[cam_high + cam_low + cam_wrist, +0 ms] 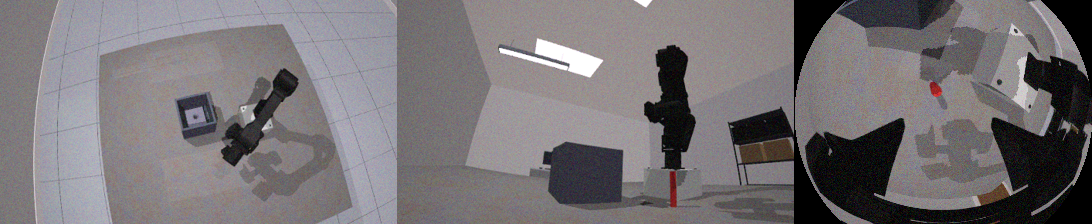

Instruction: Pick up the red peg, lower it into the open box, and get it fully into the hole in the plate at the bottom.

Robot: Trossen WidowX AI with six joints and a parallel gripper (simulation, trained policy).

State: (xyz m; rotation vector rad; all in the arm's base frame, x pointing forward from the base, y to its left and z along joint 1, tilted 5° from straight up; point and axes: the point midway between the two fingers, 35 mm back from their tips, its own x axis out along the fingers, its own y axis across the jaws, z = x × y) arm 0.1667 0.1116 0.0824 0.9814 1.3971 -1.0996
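Right now my gripper tip is 1 cm short of the red peg, 2 cm to the left of it and 8 cm above it. From my gripper tip the other things lie so: pale plate (14 cm ahead, 22 cm to the right, 8 cm below).
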